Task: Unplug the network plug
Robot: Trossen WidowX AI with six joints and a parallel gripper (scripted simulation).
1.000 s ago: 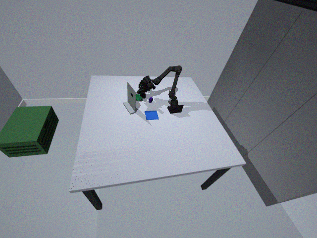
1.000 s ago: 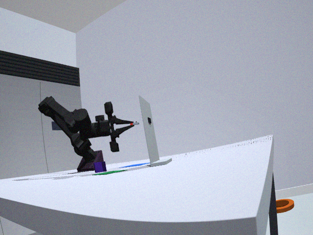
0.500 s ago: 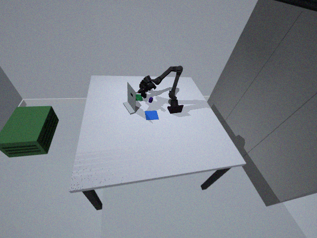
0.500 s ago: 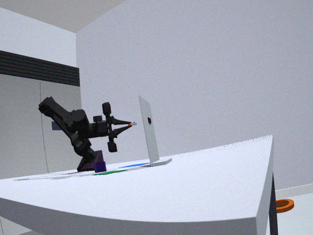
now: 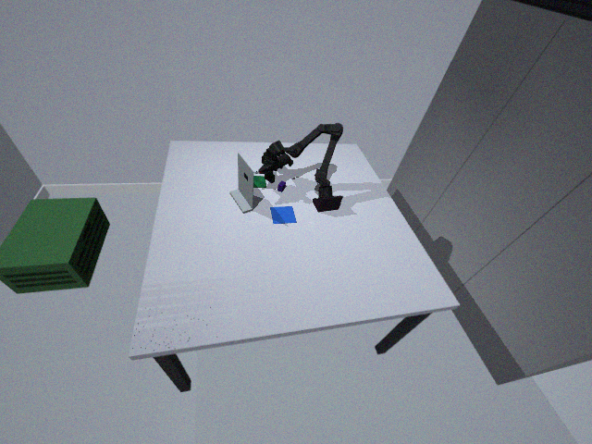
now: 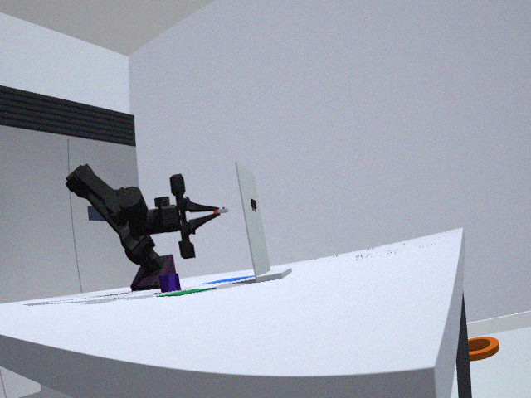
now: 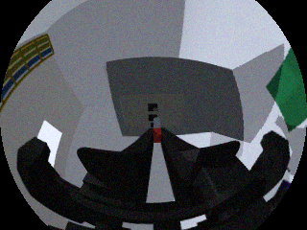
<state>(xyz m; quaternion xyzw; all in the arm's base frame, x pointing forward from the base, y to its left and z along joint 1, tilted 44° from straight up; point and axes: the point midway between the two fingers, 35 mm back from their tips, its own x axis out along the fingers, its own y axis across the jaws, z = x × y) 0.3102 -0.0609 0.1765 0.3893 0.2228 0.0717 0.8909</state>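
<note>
Now: gripper tip 16 cm to the right of the blue marked square, 16 cm above it and 9 cm past it. From my gripper tip the other things lie so: grey panel (8 cm ahead, 6 cm below, 2 cm to the left); network plug (right at my gripper tip).
</note>
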